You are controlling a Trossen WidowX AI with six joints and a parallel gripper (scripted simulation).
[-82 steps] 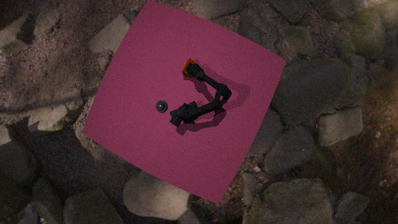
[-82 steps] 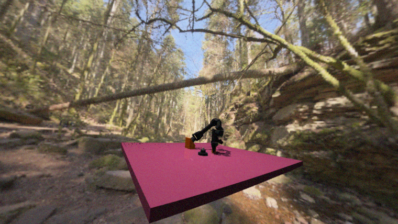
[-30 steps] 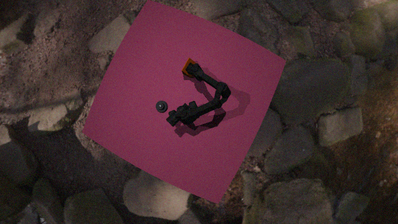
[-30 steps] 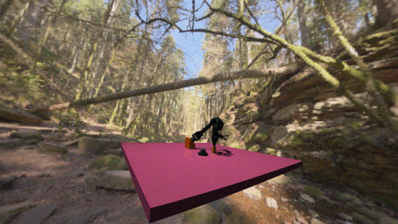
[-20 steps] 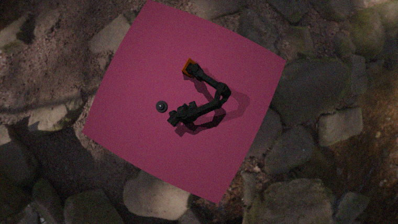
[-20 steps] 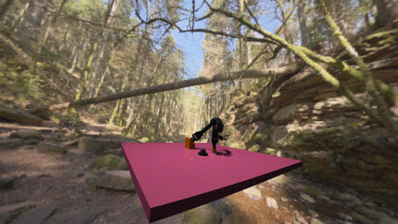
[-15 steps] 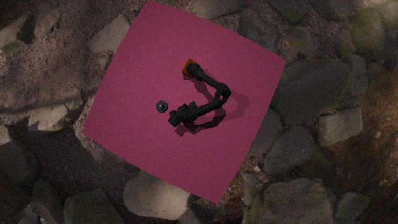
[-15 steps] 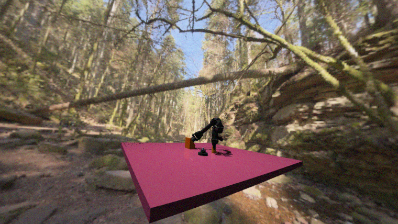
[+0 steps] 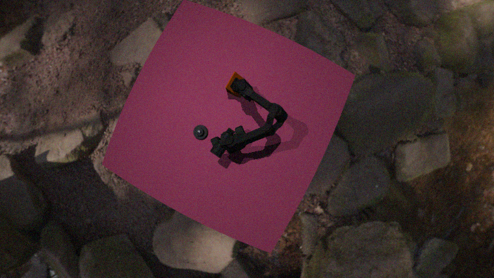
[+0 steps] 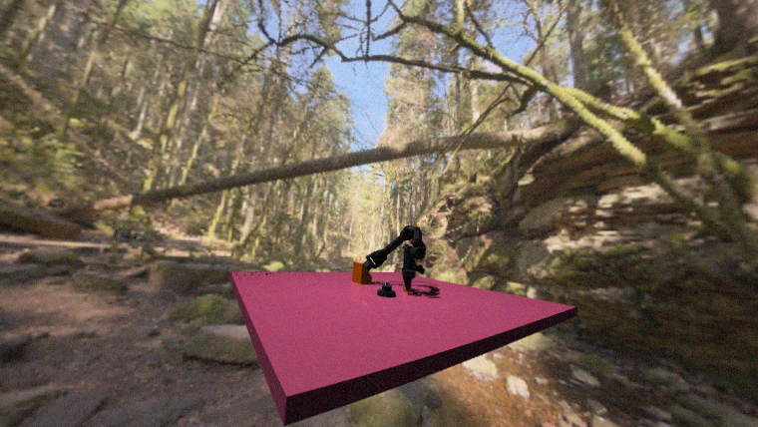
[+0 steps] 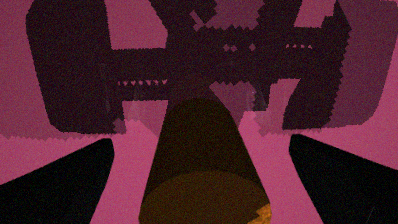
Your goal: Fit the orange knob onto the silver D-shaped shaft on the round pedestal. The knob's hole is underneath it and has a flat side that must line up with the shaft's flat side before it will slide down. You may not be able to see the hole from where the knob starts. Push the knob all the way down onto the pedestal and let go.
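The pedestal lies 16 cm to the right of my gripper tip, 6 cm ahead of it and 2 cm above it. The rest, counted from my gripper tip: orange knob: 3 cm above.
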